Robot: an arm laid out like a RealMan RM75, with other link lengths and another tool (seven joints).
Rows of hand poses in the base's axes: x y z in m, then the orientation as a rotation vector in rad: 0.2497, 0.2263, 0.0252, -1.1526, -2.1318, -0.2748; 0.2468, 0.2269, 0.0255, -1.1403, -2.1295, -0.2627; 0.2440, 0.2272, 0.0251, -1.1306, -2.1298, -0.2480; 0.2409, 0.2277, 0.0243, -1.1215, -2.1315, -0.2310; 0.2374, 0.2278, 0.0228, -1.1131, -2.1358, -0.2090; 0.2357, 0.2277, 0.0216, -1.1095, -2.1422, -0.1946; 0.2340, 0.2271, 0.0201, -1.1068, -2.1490, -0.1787; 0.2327, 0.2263, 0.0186, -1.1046, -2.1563, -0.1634; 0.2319, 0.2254, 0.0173, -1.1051, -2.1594, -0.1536; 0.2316, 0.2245, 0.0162, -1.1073, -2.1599, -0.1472; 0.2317, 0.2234, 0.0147, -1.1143, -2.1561, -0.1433; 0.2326, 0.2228, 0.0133, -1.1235, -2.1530, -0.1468; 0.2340, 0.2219, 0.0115, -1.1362, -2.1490, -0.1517; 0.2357, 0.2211, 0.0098, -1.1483, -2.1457, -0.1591; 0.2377, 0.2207, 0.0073, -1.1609, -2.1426, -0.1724; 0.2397, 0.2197, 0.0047, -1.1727, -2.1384, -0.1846; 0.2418, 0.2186, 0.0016, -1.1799, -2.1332, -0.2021; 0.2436, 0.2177, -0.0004, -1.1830, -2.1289, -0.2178; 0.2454, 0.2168, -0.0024, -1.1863, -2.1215, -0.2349; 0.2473, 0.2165, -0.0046, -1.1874, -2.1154, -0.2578; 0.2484, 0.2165, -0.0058, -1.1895, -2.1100, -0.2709
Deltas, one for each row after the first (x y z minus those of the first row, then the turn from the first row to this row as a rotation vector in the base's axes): -0.0029, 0.0006, 0.0003, -0.0010, 0.0096, 0.0110; -0.0057, 0.0009, -0.0001, -0.0058, 0.0175, 0.0216; -0.0088, 0.0014, -0.0009, -0.0128, 0.0250, 0.0329; -0.0123, 0.0015, -0.0024, -0.0241, 0.0321, 0.0458; -0.0140, 0.0014, -0.0036, -0.0338, 0.0332, 0.0538; -0.0157, 0.0008, -0.0051, -0.0449, 0.0343, 0.0618; -0.0170, 0.0000, -0.0066, -0.0561, 0.0346, 0.0693; -0.0178, -0.0009, -0.0079, -0.0635, 0.0357, 0.0724; -0.0181, -0.0018, -0.0090, -0.0685, 0.0372, 0.0728; -0.0180, -0.0029, -0.0105, -0.0724, 0.0404, 0.0681; -0.0171, -0.0035, -0.0119, -0.0729, 0.0397, 0.0602; -0.0157, -0.0044, -0.0137, -0.0738, 0.0384, 0.0492; -0.0140, -0.0052, -0.0154, -0.0731, 0.0356, 0.0381; -0.0120, -0.0056, -0.0179, -0.0691, 0.0302, 0.0252; -0.0100, -0.0066, -0.0205, -0.0652, 0.0263, 0.0129; -0.0079, -0.0077, -0.0236, -0.0557, 0.0220, 0.0019; -0.0061, -0.0086, -0.0256, -0.0460, 0.0187, -0.0056; -0.0043, -0.0095, -0.0276, -0.0343, 0.0172, -0.0145; -0.0024, -0.0098, -0.0298, -0.0188, 0.0126, -0.0231; -0.0013, -0.0098, -0.0310, -0.0099, 0.0112, -0.0296
